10 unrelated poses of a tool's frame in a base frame.
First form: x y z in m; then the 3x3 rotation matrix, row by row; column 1 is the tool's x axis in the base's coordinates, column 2 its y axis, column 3 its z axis. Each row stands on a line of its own.
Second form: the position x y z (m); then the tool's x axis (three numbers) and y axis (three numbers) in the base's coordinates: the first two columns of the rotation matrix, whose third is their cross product. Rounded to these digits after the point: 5 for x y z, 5 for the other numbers.
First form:
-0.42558, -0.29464, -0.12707
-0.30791, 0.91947, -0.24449
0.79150, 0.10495, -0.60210
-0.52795, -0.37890, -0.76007
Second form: -0.42558, -0.29464, -0.12707, -0.30791, 0.79150, -0.52795, 0.91947, 0.10495, -0.37890
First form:
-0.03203, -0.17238, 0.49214
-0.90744, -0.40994, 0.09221
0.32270, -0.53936, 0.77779
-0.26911, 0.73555, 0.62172
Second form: -0.03203, -0.17238, 0.49214, -0.90744, 0.32270, -0.26911, -0.40994, -0.53936, 0.73555
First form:
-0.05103, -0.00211, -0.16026
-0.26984, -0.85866, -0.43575
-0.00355, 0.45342, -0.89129
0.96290, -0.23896, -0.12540
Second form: -0.05103, -0.00211, -0.16026, -0.26984, -0.00355, 0.96290, -0.85866, 0.45342, -0.23896
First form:
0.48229, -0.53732, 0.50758
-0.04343, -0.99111, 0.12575
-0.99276, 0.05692, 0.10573
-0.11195, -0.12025, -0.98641
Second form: 0.48229, -0.53732, 0.50758, -0.04343, -0.99276, -0.11195, -0.99111, 0.05692, -0.12025
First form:
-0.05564, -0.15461, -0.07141
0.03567, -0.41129, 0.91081
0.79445, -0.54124, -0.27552
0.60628, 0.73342, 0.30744
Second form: -0.05564, -0.15461, -0.07141, 0.03567, 0.79445, 0.60628, -0.41129, -0.54124, 0.73342
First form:
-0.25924, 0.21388, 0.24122
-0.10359, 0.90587, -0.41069
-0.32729, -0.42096, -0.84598
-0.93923, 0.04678, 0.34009
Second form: -0.25924, 0.21388, 0.24122, -0.10359, -0.32729, -0.93923, 0.90587, -0.42096, 0.04678
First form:
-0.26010, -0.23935, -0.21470
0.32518, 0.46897, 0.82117
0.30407, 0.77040, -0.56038
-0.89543, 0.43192, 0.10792
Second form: -0.26010, -0.23935, -0.21470, 0.32518, 0.30407, -0.89543, 0.46897, 0.77040, 0.43192
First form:
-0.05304, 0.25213, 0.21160
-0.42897, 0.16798, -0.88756
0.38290, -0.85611, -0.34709
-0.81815, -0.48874, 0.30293
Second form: -0.05304, 0.25213, 0.21160, -0.42897, 0.38290, -0.81815, 0.16798, -0.85611, -0.48874
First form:
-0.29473, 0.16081, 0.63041
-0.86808, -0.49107, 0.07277
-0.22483, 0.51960, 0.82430
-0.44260, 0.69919, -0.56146
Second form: -0.29473, 0.16081, 0.63041, -0.86808, -0.22483, -0.44260, -0.49107, 0.51960, 0.69919
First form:
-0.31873, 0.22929, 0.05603
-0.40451, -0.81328, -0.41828
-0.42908, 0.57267, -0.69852
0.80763, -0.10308, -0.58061
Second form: -0.31873, 0.22929, 0.05603, -0.40451, -0.42908, 0.80763, -0.81328, 0.57267, -0.10308
